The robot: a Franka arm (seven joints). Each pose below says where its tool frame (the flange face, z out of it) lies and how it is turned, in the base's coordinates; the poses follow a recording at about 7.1 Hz.
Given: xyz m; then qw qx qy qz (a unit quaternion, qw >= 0).
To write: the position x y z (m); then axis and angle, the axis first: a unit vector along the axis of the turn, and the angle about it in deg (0 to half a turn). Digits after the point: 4 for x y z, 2 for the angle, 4 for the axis.
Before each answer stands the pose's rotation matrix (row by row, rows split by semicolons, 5 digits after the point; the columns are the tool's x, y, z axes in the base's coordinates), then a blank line. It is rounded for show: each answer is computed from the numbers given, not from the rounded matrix.
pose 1, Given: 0.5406, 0.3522, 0.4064, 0.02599, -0.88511, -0.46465, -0.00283
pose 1, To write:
0.56819 0.82268 -0.01914; 0.82238 -0.56685 0.04864; 0.02916 -0.04338 -0.99863

0.5406, 0.3522, 0.4064, -0.8854, -0.4648, -0.0028, 177.02
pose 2, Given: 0.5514, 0.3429, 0.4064, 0.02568, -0.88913, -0.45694, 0.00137
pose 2, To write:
0.58241 0.81248 -0.02590; 0.81262 -0.58110 0.04441; 0.02103 -0.04692 -0.99868

0.5514, 0.3429, 0.4064, -0.8894, -0.4571, 0.0014, 177.06
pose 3, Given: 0.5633, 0.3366, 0.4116, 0.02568, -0.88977, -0.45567, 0.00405
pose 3, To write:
0.58470 0.81067 -0.03061; 0.81109 -0.58341 0.04201; 0.01620 -0.04939 -0.99865

0.5633, 0.3366, 0.4116, -0.8901, -0.4558, 0.0041, 177.06
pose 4, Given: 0.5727, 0.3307, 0.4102, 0.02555, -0.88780, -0.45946, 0.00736
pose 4, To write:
0.57768 0.81544 -0.03655; 0.81619 -0.57649 0.03860; 0.01041 -0.05213 -0.99859

0.5727, 0.3307, 0.4102, -0.8881, -0.4596, 0.0074, 177.07
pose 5, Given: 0.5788, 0.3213, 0.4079, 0.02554, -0.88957, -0.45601, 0.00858
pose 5, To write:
0.58396 0.81086 -0.03856; 0.81174 -0.58281 0.03761; 0.00803 -0.05326 -0.99855

0.5788, 0.3213, 0.4079, -0.8899, -0.4562, 0.0086, 177.07
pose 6, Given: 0.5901, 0.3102, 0.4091, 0.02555, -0.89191, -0.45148, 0.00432
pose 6, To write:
0.59230 0.80513 -0.03078; 0.80557 -0.59103 0.04168; 0.01536 -0.04948 -0.99866

0.5901, 0.3102, 0.4091, -0.8922, -0.4516, 0.0043, 177.07
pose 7, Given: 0.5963, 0.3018, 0.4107, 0.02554, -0.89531, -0.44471, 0.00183
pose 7, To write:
0.60446 0.79621 -0.02599; 0.79640 -0.60316 0.04410; 0.01944 -0.04736 -0.99869

0.5963, 0.3018, 0.4107, -0.8956, -0.4449, 0.0018, 177.07
